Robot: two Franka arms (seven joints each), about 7 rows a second.
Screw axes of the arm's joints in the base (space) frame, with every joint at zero. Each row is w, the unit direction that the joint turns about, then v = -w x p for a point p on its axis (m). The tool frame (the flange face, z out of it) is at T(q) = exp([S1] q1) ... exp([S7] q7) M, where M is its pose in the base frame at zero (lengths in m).
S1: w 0 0 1 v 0 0 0
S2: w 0 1 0 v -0.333 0 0
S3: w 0 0 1 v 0 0 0
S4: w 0 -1 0 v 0.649 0 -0.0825
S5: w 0 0 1 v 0 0 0
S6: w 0 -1 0 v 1.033 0 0
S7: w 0 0 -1 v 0 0.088 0
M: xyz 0.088 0 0.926 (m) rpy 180 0 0 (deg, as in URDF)
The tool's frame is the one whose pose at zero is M.
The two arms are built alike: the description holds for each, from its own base.
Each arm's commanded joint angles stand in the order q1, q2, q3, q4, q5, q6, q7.
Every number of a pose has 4 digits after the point.
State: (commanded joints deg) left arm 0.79 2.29 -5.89 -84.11 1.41 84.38 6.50; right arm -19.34 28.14 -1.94 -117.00 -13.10 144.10 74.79
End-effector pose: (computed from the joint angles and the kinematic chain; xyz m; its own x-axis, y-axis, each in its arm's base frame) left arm 0.5554 -0.0454 0.6420 0.9794 -0.1987 -0.0371 -0.1994 -0.9798 -0.0164; right arm 0.5551 -0.2139 0.1962 0.0885 -0.9874 0.1314 -0.9944 -0.0798 0.0698
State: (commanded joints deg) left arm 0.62 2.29 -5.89 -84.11 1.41 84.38 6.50; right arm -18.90 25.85 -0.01 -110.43 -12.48 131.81 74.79
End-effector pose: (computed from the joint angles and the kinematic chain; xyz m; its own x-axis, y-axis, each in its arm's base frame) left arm 0.5553 -0.0471 0.6420 0.9788 -0.2016 -0.0371 -0.2023 -0.9792 -0.0164; right arm 0.5820 -0.2042 0.2477 0.0941 -0.9882 0.1209 -0.9890 -0.0789 0.1249
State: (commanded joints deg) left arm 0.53 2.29 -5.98 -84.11 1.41 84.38 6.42; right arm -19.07 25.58 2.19 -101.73 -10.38 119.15 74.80
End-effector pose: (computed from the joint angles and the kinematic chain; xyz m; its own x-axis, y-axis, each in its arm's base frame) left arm 0.5551 -0.0488 0.6420 0.9784 -0.2033 -0.0371 -0.2040 -0.9788 -0.0164; right arm 0.6080 -0.1959 0.2976 0.0749 -0.9936 0.0842 -0.9828 -0.0592 0.1747
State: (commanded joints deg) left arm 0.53 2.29 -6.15 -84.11 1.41 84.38 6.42; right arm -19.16 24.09 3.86 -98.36 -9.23 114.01 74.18
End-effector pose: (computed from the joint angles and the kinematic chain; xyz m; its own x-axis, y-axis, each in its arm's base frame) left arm 0.5550 -0.0504 0.6420 0.9778 -0.2062 -0.0370 -0.2069 -0.9782 -0.0162; right arm 0.6179 -0.1833 0.3336 0.0869 -0.9942 0.0637 -0.9822 -0.0748 0.1724
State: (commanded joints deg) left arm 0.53 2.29 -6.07 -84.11 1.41 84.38 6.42; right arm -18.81 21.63 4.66 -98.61 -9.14 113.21 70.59
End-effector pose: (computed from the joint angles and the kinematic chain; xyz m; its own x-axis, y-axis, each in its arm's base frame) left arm 0.5550 -0.0496 0.6420 0.9781 -0.2048 -0.0371 -0.2055 -0.9785 -0.0163; right arm 0.6180 -0.1708 0.3584 0.1634 -0.9847 0.0605 -0.9765 -0.1526 0.1524
